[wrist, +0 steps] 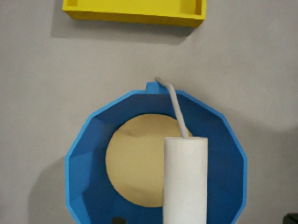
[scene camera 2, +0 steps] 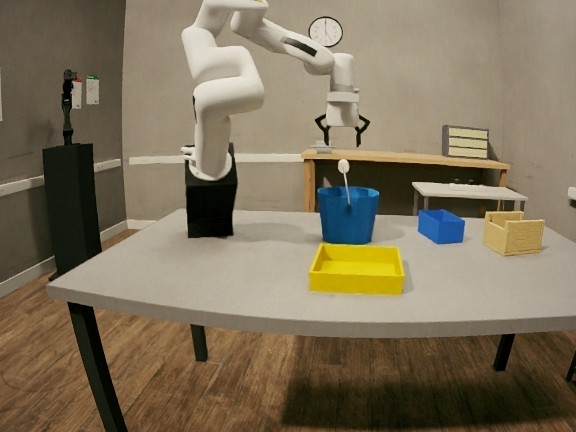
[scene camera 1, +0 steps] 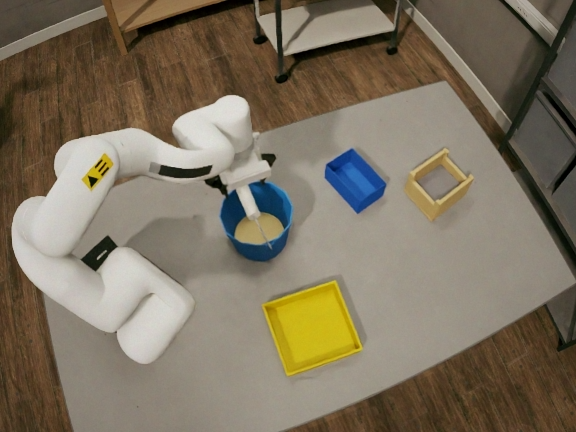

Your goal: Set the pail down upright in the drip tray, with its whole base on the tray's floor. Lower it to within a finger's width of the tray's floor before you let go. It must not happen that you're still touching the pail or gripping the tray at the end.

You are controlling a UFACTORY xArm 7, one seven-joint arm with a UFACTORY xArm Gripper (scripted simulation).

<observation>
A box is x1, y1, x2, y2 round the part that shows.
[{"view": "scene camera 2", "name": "my gripper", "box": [315, 102, 369, 146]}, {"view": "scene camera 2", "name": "yellow drip tray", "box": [309, 244, 404, 294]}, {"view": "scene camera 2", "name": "tan wooden crate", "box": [485, 211, 544, 255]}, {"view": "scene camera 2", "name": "blue pail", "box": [317, 159, 379, 244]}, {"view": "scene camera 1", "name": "yellow drip tray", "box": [263, 280, 362, 375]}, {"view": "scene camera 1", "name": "tan wooden crate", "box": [406, 149, 473, 221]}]
</observation>
